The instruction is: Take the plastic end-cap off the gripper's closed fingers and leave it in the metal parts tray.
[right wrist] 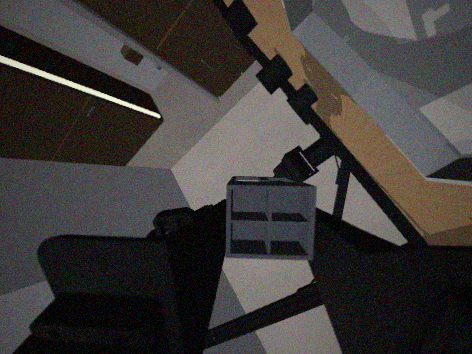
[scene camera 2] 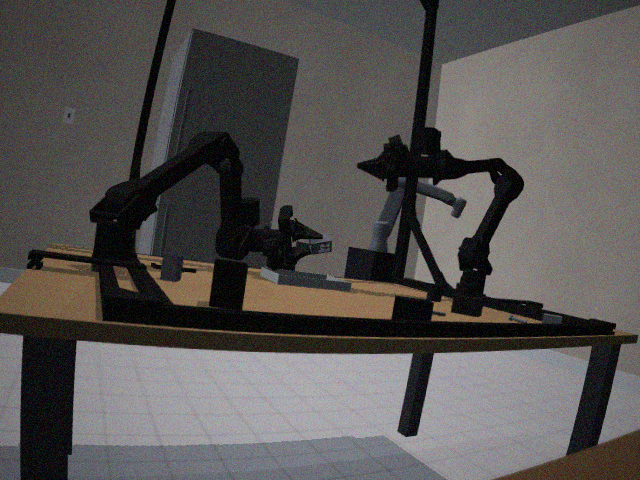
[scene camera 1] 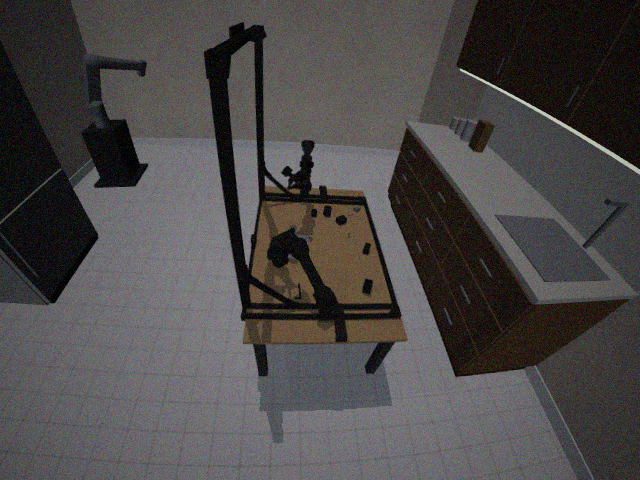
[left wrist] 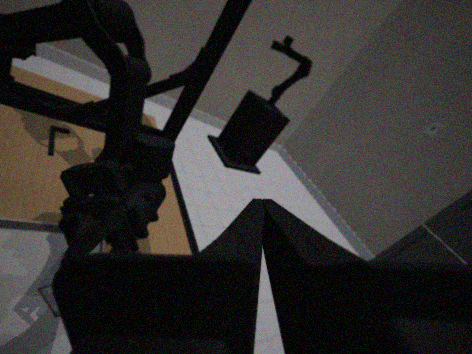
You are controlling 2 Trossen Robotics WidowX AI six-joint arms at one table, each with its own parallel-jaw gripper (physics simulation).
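Seen in the pictures: left gripper, fingertip midpoint: (scene camera 2: 357, 165) (scene camera 1: 287, 189) (left wrist: 261, 208); right gripper, fingertip midpoint: (right wrist: 262, 207) (scene camera 2: 322, 242) (scene camera 1: 292, 229); left arm's base, link origin: (right wrist: 329, 144) (scene camera 1: 303, 195); right arm's base, link origin: (scene camera 2: 110, 260) (scene camera 1: 325, 314).
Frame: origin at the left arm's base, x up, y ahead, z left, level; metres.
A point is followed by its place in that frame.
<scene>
The grey plastic end-cap (scene camera 2: 323, 246) @[z 0.055, x 0.073, y 0.465 m] (right wrist: 270, 220) @[z 0.041, x 0.071, y 0.494 m], box-shaped with four open compartments, is between my right gripper's fingertips. My right gripper (scene camera 1: 293, 228) @[z 0.042, x 0.082, y 0.465 m] (scene camera 2: 316, 244) @[z 0.042, x 0.082, y 0.465 m] (right wrist: 262, 207) @[z 0.042, x 0.082, y 0.465 m] is shut on it and holds it above the table, over the tray's side. The grey metal parts tray (scene camera 2: 310, 280) @[z 0.147, x -0.003, y 0.504 m] (right wrist: 350, 70) @[z 0.075, x -0.008, y 0.416 m] lies low on the table; part of it shows at lower left in the left wrist view (left wrist: 20, 250) @[z 0.113, x -0.016, y 0.551 m], and the arm hides much of it in scene camera 1. My left gripper (scene camera 1: 289, 185) @[z -0.011, x 0.294, y 0.393 m] (scene camera 2: 359, 165) @[z -0.011, x 0.294, y 0.393 m] (left wrist: 261, 208) @[z -0.011, x 0.294, y 0.393 m] is shut and empty, raised high and apart from the end-cap.
Black blocks (scene camera 1: 367, 286) @[z 0.502, x 0.038, y 0.720 m] (scene camera 1: 366, 248) @[z 0.478, x 0.020, y 0.428 m] (scene camera 2: 227, 284) @[z 0.526, x 0.014, y 0.700 m] stand along one table side. A grey block (scene camera 2: 171, 267) @[z 0.339, x 0.005, y 0.793 m] stands near the right arm's base. A black L-shaped key (scene camera 1: 298, 293) @[z 0.178, x -0.012, y 0.816 m] (left wrist: 52, 140) @[z 0.173, x -0.011, y 0.793 m] lies on the table. A black frame post (scene camera 1: 227, 155) @[z -0.034, x 0.757, y 0.963 m] rises at the table's edge.
</scene>
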